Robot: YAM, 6 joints.
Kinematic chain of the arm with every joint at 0, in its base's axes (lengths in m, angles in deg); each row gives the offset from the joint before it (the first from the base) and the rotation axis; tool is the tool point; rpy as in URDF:
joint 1: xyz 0 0 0.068 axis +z
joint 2: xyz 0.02 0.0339 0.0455 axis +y
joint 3: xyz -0.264 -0.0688 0 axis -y
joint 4: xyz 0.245 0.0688 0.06 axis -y
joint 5: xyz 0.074 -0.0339 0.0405 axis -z
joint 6: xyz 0.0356 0 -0.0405 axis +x
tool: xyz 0 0 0 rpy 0 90 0
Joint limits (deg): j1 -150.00..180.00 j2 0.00..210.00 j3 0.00..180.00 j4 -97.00..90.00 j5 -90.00..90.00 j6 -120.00..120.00
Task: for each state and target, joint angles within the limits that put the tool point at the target. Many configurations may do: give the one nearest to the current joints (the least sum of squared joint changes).
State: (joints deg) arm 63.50 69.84 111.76 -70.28 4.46 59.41
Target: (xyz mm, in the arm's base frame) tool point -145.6 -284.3 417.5
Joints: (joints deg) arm 62.36 11.42 129.75 -82.21 4.65 59.41
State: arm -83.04 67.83 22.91 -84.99 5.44 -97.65
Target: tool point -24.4 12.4 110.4
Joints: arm -67.09 67.34 1.33 -87.20 29.72 -97.65
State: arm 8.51 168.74 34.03 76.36 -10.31 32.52
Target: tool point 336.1 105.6 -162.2
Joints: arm 16.42 171.91 63.77 73.89 -10.17 32.52
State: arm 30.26 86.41 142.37 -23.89 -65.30 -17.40
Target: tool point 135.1 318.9 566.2
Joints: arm 61.69 103.73 136.26 -23.52 -65.18 -17.40
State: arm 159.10 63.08 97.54 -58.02 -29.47 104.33
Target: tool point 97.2 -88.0 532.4
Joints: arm 146.59 30.17 110.71 -60.96 -34.06 104.33
